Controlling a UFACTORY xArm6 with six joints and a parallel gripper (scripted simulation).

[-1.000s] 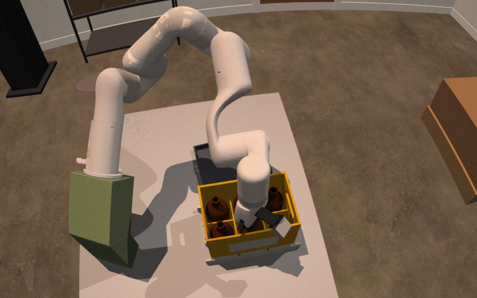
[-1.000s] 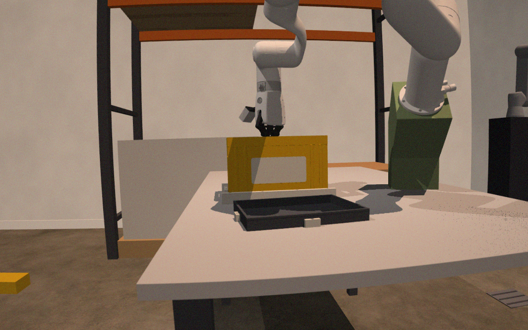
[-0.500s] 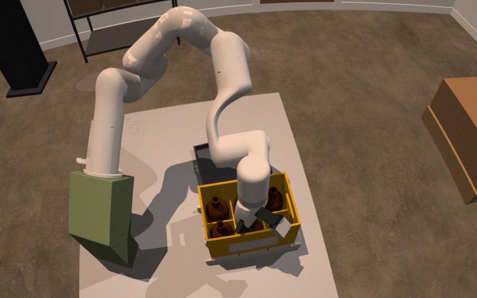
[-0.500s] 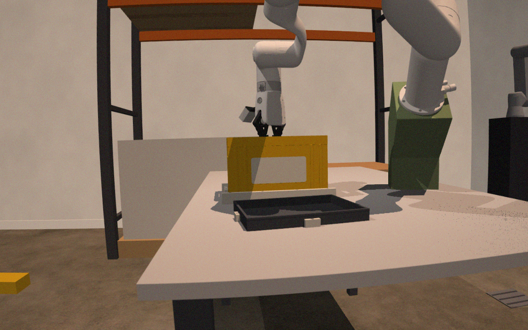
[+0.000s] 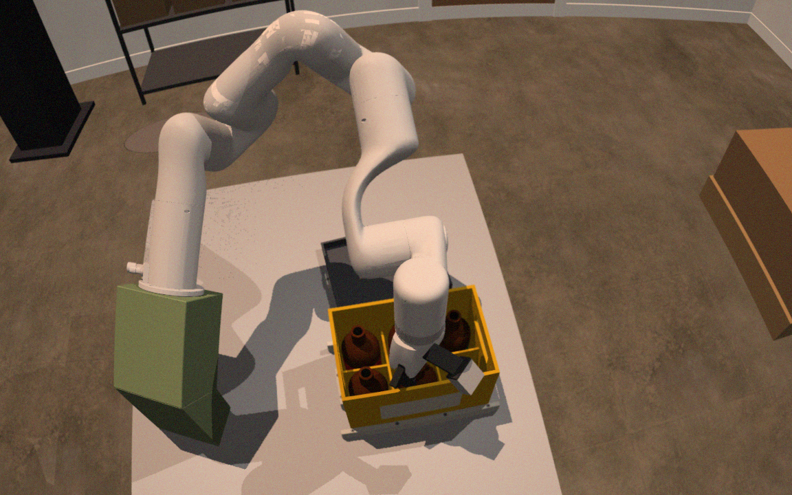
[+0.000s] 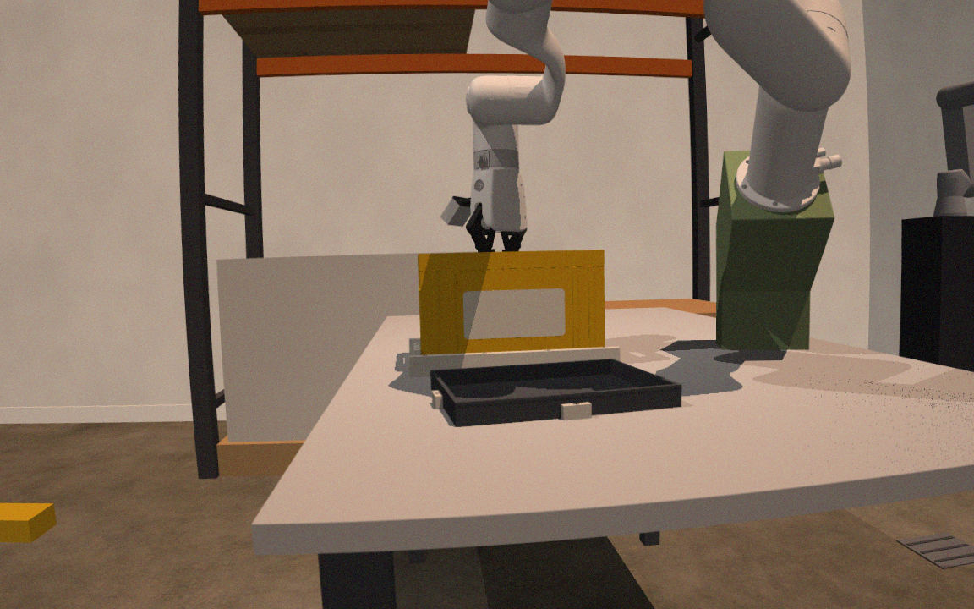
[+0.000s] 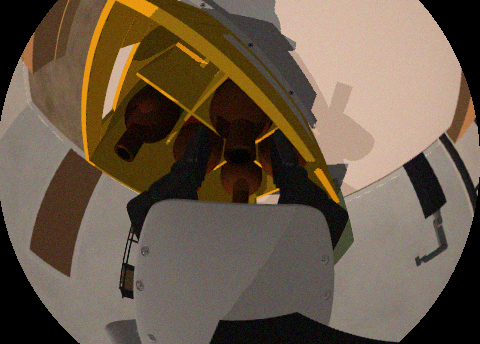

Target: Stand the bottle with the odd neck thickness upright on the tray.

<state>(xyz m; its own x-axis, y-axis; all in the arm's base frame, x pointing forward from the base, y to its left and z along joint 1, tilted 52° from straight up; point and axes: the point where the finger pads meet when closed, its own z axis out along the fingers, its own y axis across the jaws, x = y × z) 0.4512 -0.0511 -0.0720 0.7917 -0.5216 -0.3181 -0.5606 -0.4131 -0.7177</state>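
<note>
The glass bottle is 9 cm to the left of my hand, 7 cm below it and 2 cm behind it. The rest, counted from my hand: yellow crate (7 cm below, 4 cm to the left, 1 cm behind); dark tray (32 cm to the left, 15 cm below, 6 cm behind).
</note>
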